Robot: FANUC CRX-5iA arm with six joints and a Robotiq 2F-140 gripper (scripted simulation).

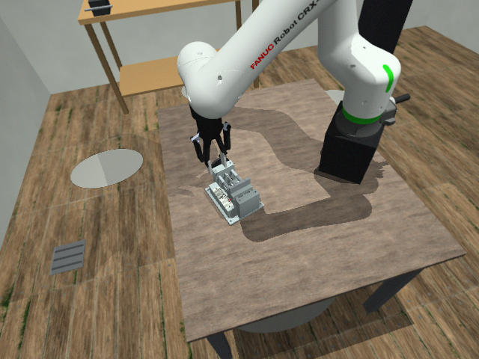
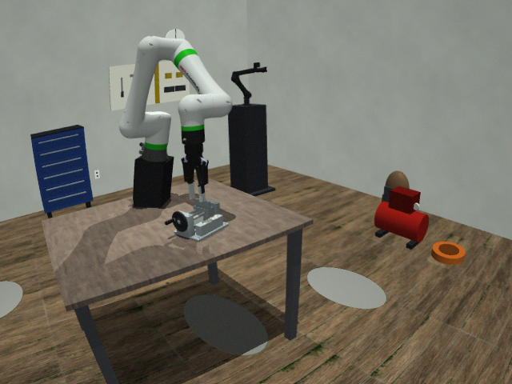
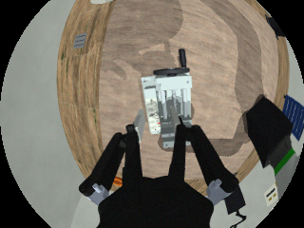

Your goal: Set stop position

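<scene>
Right now the black handwheel is 11 cm to the right of my hand, 11 cm below it and 4 cm behind it.
</scene>
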